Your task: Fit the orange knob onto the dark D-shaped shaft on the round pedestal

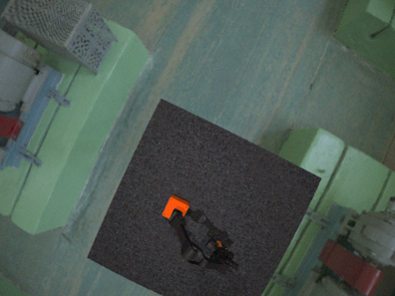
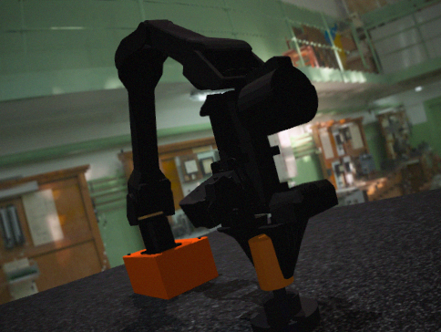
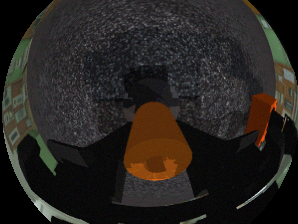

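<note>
The dark shaft pedestal lies 4 cm below my gripper tip. Round my gripper tip: orange knob (2 cm above).
</note>
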